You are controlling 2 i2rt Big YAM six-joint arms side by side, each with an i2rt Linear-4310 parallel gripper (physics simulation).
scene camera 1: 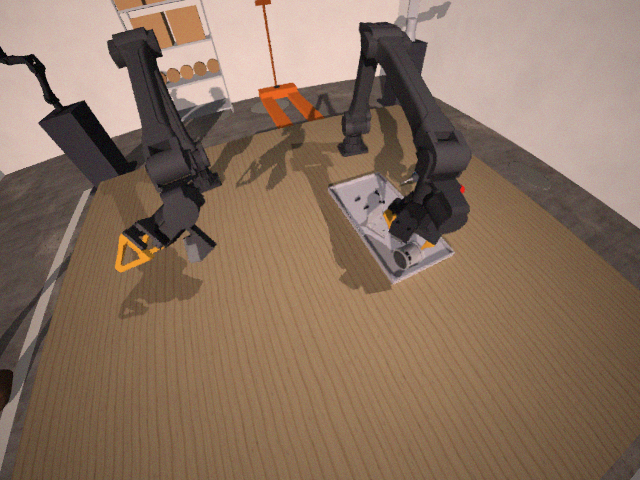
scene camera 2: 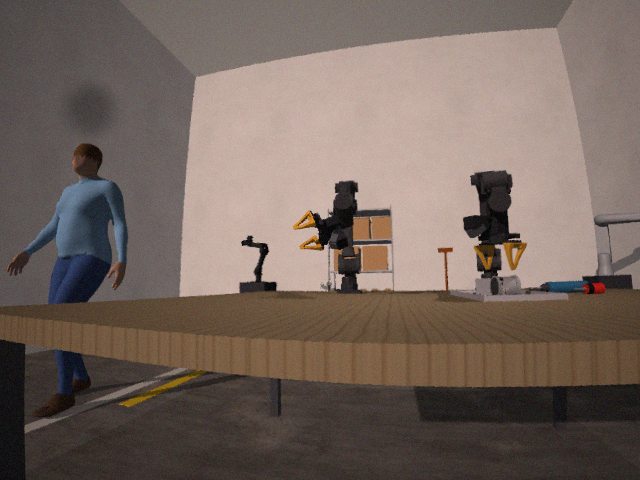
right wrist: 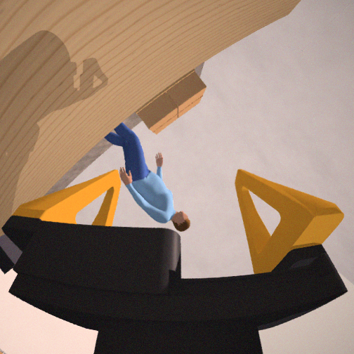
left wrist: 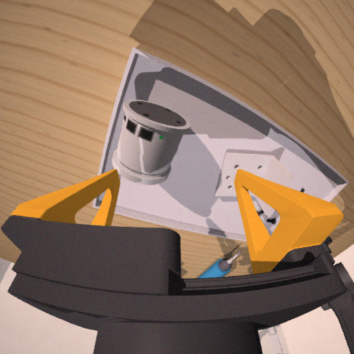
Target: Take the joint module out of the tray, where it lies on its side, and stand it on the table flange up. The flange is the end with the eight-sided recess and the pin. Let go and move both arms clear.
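Where they show: left gripper, fingertip midpoint: [scene camera 2: 499,270]; right gripper, fingertip midpoint: [scene camera 1: 130,262] [scene camera 2: 296,238]; left arm's base at its link origin: [scene camera 1: 352,150]; right arm's base at its link origin: [scene camera 1: 206,185] [scene camera 2: 349,293].
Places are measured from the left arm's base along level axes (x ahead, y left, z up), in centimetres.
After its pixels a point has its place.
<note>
The joint module [scene camera 1: 408,256] @(x 61.3, y -8.6, z 6.1 cm) [scene camera 2: 505,285] @(x 62.6, y -7.6, z 4.0 cm) [left wrist: 147,145], a pale cylinder with dark windows, lies on its side in one end of the tray [scene camera 1: 361,233] @(x 47.1, y -15.6, z 1.6 cm) [scene camera 2: 527,297] @(x 63.5, y -2.4, z 0.8 cm) [left wrist: 145,199]. A dark end face with small holes shows in the left wrist view; no eight-sided recess or pin shows. My left gripper [scene camera 1: 406,237] @(x 57.0, y -7.6, z 8.3 cm) [scene camera 2: 499,268] @(x 57.0, y -7.6, z 8.3 cm) [left wrist: 177,175] is open and empty above the tray, fingers pointing down, close over the module but not touching it. My right gripper [scene camera 1: 138,252] [scene camera 2: 298,237] @(x 53.5, y -71.0, z 20.9 cm) [right wrist: 177,175] is open and empty, raised over the table's other side, pointing outward.
A white block with holes [left wrist: 247,170] and small dark screws [left wrist: 271,220] lie in the tray, beside the module. A blue and red screwdriver [scene camera 2: 563,286] @(x 29.2, y 20.1, z 2.3 cm) [left wrist: 215,270] lies on the table just outside the tray. A person [scene camera 2: 85,217] [right wrist: 152,192] stands beyond the table edge.
</note>
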